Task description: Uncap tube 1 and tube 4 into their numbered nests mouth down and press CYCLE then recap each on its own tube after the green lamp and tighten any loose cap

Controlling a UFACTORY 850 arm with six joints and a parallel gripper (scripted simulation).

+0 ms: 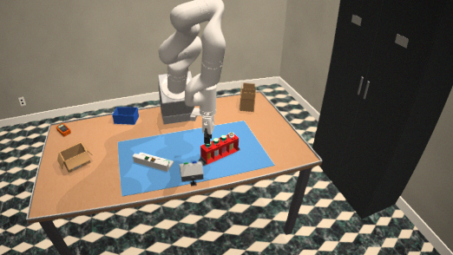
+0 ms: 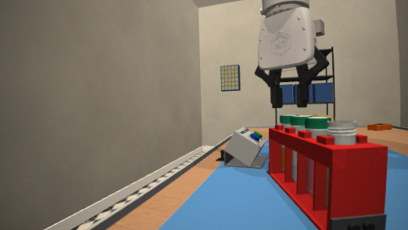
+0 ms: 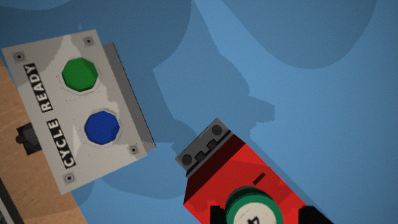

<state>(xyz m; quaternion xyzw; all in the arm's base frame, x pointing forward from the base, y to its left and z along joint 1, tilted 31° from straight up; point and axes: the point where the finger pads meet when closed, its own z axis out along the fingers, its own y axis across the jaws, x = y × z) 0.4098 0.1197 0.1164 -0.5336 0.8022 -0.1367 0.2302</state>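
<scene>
My gripper is now 40 mm above the tube cap. Also, from my hand: green ready key: 80 mm ahead, 130 mm to the right, 90 mm below; then key housing: 100 mm ahead, 110 mm to the right, 100 mm below; then blue cycle key: 80 mm ahead, 90 mm to the right, 90 mm below.
</scene>
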